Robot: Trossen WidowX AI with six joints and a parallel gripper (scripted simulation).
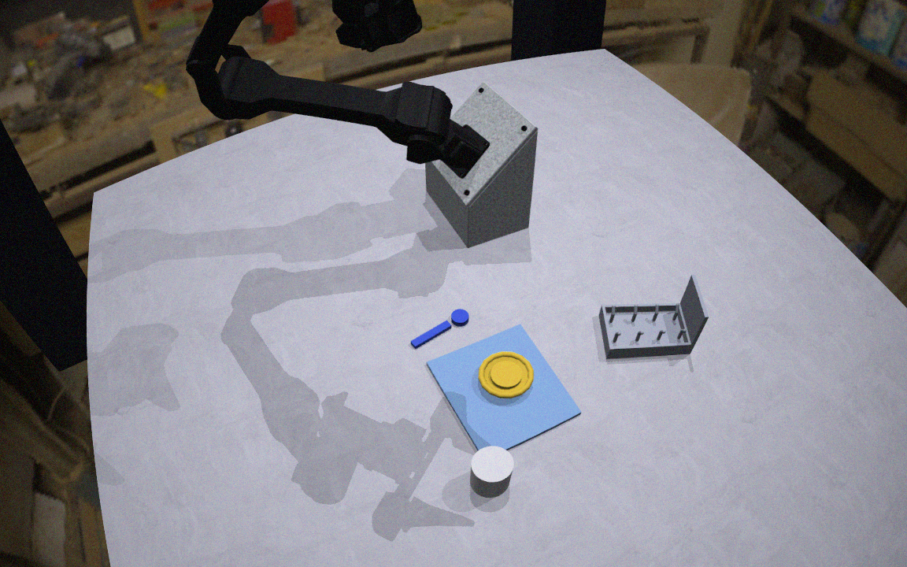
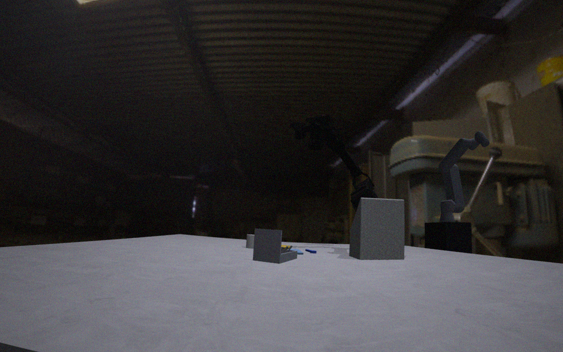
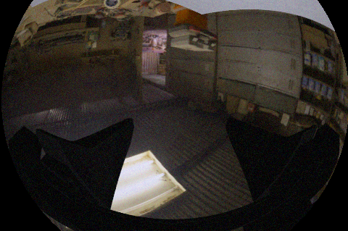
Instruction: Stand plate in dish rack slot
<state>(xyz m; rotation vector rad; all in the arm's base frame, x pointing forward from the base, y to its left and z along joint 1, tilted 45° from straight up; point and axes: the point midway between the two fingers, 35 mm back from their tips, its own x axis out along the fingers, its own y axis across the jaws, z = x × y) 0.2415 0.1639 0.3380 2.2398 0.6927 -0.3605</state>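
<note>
My gripper tip is now 40 mm short of the yellow plate and 470 mm above it. From my gripper tip the other things lie so: light blue mat 40 mm ahead, 10 mm to the right, 480 mm below; blue spoon 70 mm behind, 20 mm to the right, 480 mm below; white cup 140 mm ahead, 80 mm to the right, 460 mm below.
</note>
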